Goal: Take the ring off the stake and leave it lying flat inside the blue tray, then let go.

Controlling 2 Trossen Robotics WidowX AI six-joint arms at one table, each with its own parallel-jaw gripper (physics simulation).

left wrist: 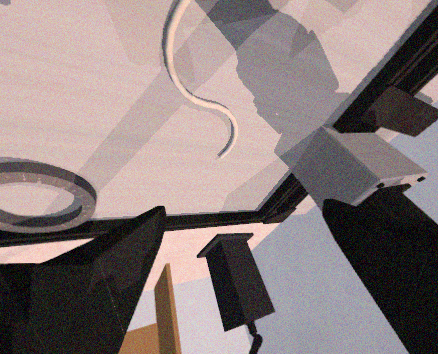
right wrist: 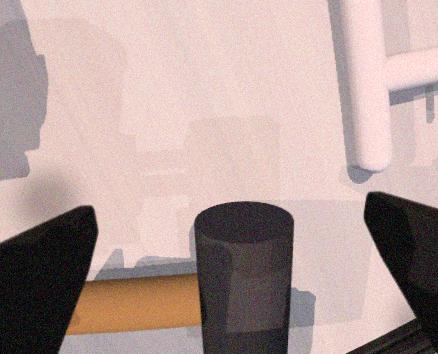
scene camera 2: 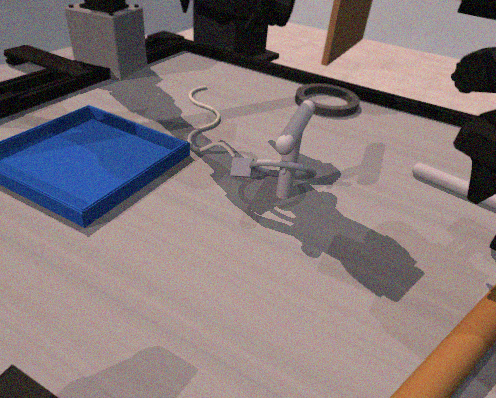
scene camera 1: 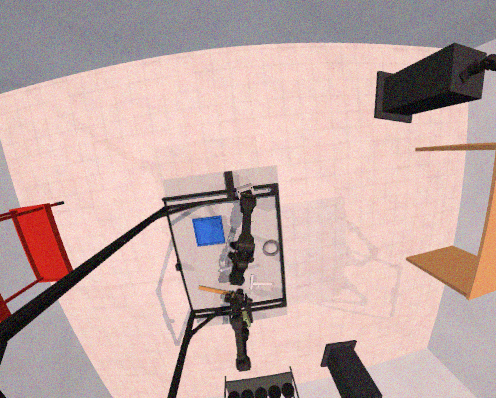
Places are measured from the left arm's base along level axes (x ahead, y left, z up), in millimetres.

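Where they show: left gripper, between the fingertips: [left wrist: 242, 209] [scene camera 2: 214, 23]; right gripper, between the fingertips: [right wrist: 232, 212] [scene camera 2: 494, 183] [scene camera 1: 239, 291]; left arm's base, origin of its link: [left wrist: 376, 200] [scene camera 2: 104, 6] [scene camera 1: 247, 196].
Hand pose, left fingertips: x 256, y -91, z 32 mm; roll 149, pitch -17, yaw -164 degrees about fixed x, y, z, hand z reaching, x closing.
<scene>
Things, the pixels of their top centre, and the offset from my left fingertips. "pt": a spot on its surface instead.
- thin grey ring, a spot on its surface: [scene camera 2: 270, 163] pt 89 mm down, 159 mm ahead, 204 mm right
- small square block, a spot on its surface: [scene camera 2: 241, 167] pt 129 mm down, 113 mm ahead, 167 mm right
- bent grey stake, a spot on its surface: [scene camera 2: 285, 187] pt 127 mm down, 179 mm ahead, 190 mm right
- shallow blue tray, centre of its top: [scene camera 2: 85, 147] [scene camera 1: 208, 231] 123 mm down, 86 mm back, 224 mm right
- thick dark ring, a spot on its surface: [left wrist: 87, 200] pt 130 mm down, 124 mm ahead, 141 mm left
- cream S-shaped cord, a spot on its surface: [left wrist: 172, 60] [scene camera 2: 216, 118] pt 140 mm down, 20 mm ahead, 29 mm right
- orange rod, a spot on its surface: [right wrist: 140, 305] pt 110 mm down, 434 mm ahead, 237 mm right
- dark cylinder, a spot on its surface: [right wrist: 245, 280] pt 96 mm down, 444 mm ahead, 185 mm right
A thin grey ring [scene camera 2: 270, 163] with a small square block [scene camera 2: 241, 167] at its left side hangs around the bent grey stake [scene camera 2: 285, 187], above the table, in scene camera 2. The shallow blue tray [scene camera 1: 208, 231] [scene camera 2: 90, 160] lies to the left of the stake and is empty. My left gripper [left wrist: 242, 209] is open with nothing between its fingers; ring and stake do not show in its wrist view, and its fingertips cannot be made out in scene camera 1. My right gripper [right wrist: 232, 212] [scene camera 1: 239, 292] is open near the table's lower edge in scene camera 1, away from the ring.
A thick dark ring [scene camera 2: 351, 102] [left wrist: 87, 200] lies behind the stake. A cream S-shaped cord [scene camera 2: 216, 119] [left wrist: 172, 60] lies between tray and stake. A white T-shaped bar [right wrist: 370, 100] and an orange rod [scene camera 2: 450, 345] [right wrist: 140, 305] lie nearby. A dark cylinder [right wrist: 245, 280] shows low in the right wrist view.
</scene>
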